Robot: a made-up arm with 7 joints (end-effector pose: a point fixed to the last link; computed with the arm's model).
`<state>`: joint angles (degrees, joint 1 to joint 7).
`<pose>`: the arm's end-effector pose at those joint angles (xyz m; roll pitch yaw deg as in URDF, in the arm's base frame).
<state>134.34 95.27 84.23 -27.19 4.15 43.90 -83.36</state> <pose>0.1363 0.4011 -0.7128 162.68 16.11 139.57</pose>
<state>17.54 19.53 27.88 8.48 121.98 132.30 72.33</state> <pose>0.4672 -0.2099 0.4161 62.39 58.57 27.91</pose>
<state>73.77 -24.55 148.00 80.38 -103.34 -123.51 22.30</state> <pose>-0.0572 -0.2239 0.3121 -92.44 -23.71 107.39</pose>
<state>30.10 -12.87 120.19 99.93 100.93 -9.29 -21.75</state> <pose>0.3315 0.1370 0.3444 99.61 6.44 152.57</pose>
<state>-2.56 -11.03 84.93 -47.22 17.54 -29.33 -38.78</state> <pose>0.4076 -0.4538 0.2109 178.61 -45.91 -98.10</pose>
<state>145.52 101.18 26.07 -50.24 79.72 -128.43 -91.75</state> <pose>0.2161 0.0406 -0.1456 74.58 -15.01 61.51</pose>
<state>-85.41 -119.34 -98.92 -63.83 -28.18 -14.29 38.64</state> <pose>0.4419 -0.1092 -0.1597 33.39 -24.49 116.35</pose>
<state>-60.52 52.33 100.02 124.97 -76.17 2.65 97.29</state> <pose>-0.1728 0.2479 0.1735 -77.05 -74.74 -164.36</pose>
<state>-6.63 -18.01 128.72 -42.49 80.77 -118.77 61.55</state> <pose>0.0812 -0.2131 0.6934 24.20 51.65 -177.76</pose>
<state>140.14 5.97 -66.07 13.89 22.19 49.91 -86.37</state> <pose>0.3463 -0.5095 -0.2924 -147.21 -57.18 -111.87</pose>
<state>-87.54 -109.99 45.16 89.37 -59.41 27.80 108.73</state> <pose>0.2404 -0.1524 -0.0020 -134.38 -57.67 42.97</pose>
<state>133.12 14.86 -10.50 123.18 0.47 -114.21 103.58</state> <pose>0.1670 0.1343 -0.1545 -43.05 -50.47 99.03</pose>
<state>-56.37 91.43 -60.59 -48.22 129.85 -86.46 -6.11</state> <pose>-0.0998 0.1728 0.2669 31.66 -59.92 133.60</pose>
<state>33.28 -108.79 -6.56 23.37 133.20 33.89 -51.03</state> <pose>-0.1541 -0.1516 -0.0070 -47.44 13.45 152.81</pose>
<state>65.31 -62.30 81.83 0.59 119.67 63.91 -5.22</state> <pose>-0.1351 -0.3141 -0.1197 -45.75 80.85 130.24</pose>
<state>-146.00 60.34 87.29 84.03 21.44 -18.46 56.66</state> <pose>-0.2227 0.3466 -0.0368 -26.84 20.85 79.85</pose>
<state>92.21 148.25 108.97 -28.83 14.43 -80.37 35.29</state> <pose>0.0279 0.4034 -0.2041 64.07 -56.66 42.55</pose>
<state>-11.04 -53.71 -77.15 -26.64 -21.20 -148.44 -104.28</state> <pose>-0.2146 -0.4197 -0.3186 -174.79 -6.70 -82.79</pose>
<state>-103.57 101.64 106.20 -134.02 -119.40 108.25 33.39</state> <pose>0.0324 0.4134 0.4470 107.31 15.86 -9.46</pose>
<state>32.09 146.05 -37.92 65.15 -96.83 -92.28 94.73</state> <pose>-0.0071 0.5530 -0.1156 93.78 55.34 -108.54</pose>
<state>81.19 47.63 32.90 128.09 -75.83 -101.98 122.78</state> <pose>0.2288 0.3198 0.0796 -79.32 19.84 161.01</pose>
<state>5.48 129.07 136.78 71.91 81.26 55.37 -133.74</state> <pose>0.3172 0.4182 0.2076 69.81 -58.61 109.38</pose>
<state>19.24 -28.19 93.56 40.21 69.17 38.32 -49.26</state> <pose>-0.0646 -0.2790 0.1638 109.59 11.01 -94.96</pose>
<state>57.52 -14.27 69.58 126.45 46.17 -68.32 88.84</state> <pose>0.4703 -0.0526 0.1849 118.70 9.15 59.17</pose>
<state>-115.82 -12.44 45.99 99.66 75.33 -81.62 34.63</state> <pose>-0.3461 -0.0367 0.2016 -1.31 3.24 102.74</pose>
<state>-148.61 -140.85 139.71 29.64 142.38 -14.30 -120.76</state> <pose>-0.0547 -0.0680 0.5860 -62.79 13.85 117.45</pose>
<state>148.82 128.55 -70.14 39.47 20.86 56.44 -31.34</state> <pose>-0.1379 0.5905 -0.2321 177.61 40.36 -7.00</pose>
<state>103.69 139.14 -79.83 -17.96 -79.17 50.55 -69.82</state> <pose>0.4234 0.3560 0.0999 -133.16 -36.06 -108.07</pose>
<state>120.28 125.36 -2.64 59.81 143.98 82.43 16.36</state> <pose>0.0308 0.6055 0.0498 -49.62 22.56 10.66</pose>
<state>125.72 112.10 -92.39 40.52 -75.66 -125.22 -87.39</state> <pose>0.3087 0.2330 -0.3619 -129.42 46.33 175.49</pose>
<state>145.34 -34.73 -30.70 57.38 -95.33 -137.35 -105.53</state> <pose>-0.3179 -0.2524 -0.2544 123.60 71.48 -94.58</pose>
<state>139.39 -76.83 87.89 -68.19 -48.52 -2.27 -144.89</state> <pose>-0.5121 -0.4101 -0.4326 166.34 -8.54 -38.41</pose>
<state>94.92 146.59 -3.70 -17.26 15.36 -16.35 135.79</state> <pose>0.2619 0.2496 -0.0231 -175.08 69.76 92.01</pose>
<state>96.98 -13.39 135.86 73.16 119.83 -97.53 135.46</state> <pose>0.2635 -0.1456 0.1979 -24.03 -8.74 80.29</pose>
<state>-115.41 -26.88 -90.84 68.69 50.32 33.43 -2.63</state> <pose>-0.3815 -0.1165 0.2656 -22.45 -44.71 -36.48</pose>
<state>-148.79 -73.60 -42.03 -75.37 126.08 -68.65 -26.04</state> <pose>-0.0552 -0.1607 0.1956 65.43 -42.45 -30.80</pose>
